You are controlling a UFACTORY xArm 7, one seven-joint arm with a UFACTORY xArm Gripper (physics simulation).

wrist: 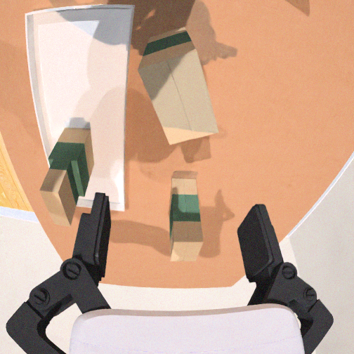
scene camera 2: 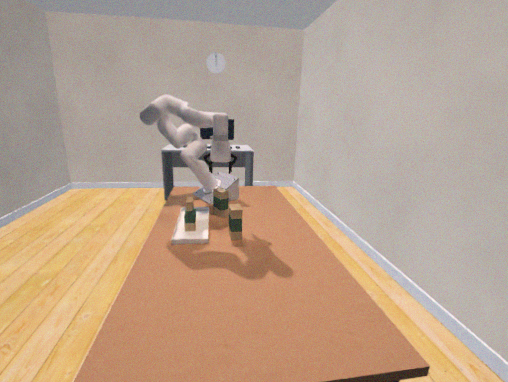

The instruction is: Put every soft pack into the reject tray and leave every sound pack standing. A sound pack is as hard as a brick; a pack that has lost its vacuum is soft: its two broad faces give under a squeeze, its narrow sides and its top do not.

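Places are measured from the arm's base along level axes (x ahead, y down, z left), in millimetres.
Where they show: gripper, fingertip midpoint: (scene camera 2: 220,173); arm's base, link origin: (scene camera 2: 212,186).
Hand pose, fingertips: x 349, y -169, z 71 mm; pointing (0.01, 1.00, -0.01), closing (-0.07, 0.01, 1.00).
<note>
Things, the pixels of their top centre, and the offset from my fingertips. "spot": a spot on its surface instead. Level surfaces: height alone.
- green pack, surface spot: (scene camera 2: 190,219) spot: dx +199, dy +173, dz -126 mm
- white reject tray, top centre: (scene camera 2: 193,220) dx +117, dy +213, dz -128 mm
- second pack, top centre: (scene camera 2: 218,200) dx -18, dy +155, dz -11 mm
- third pack, top centre: (scene camera 2: 232,219) dx +247, dy +155, dz +65 mm
- brown table, surface height: dy +235 mm
A tan and green pack (scene camera 2: 190,219) (wrist: 70,155) stands upright in the white reject tray (scene camera 2: 200,236) (wrist: 126,150), near its front end. A second pack (scene camera 2: 220,203) (wrist: 185,100) stands on the table right of the tray, towards the back; it looks largest in the wrist view. A third pack (scene camera 2: 235,224) (wrist: 186,207) stands right of the tray, nearer the scene camera. My gripper (scene camera 2: 220,170) (wrist: 180,213) is wide open and empty, high above the table and over or slightly behind the second pack. Softness cannot be seen.
The brown table (scene camera 2: 240,310) (wrist: 280,125) carries the tray and packs. A pale box-like object (scene camera 2: 231,187) stands behind the second pack, beside the arm's base. A grey desk (scene camera 2: 168,175) with a dark monitor (scene camera 2: 230,129) is farther back.
</note>
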